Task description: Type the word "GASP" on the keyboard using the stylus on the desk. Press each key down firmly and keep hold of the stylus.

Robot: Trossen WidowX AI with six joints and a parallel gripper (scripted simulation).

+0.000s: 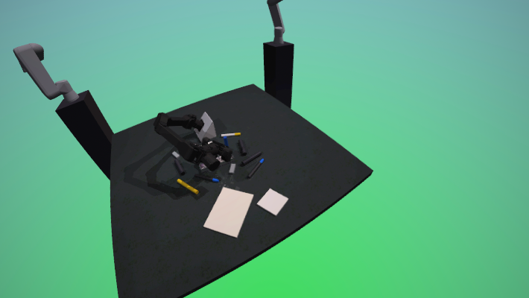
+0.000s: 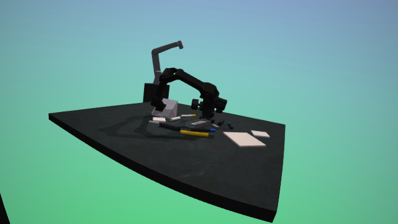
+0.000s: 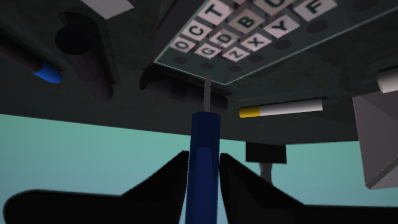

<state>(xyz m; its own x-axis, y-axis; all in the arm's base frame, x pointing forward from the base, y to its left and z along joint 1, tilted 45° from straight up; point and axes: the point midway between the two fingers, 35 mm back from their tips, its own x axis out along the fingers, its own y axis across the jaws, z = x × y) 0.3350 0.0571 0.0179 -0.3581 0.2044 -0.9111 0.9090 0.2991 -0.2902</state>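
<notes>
Now: the grey block 8 cm below my gripper tip, 8 cm ahead of it and 2 cm to the right of it. The rest, counted from my gripper tip: blue stylus (1 cm below); yellow marker (27 cm to the right, 8 cm below, 7 cm ahead); white yellow-tipped pen (17 cm behind, 10 cm to the left, 8 cm below).
</notes>
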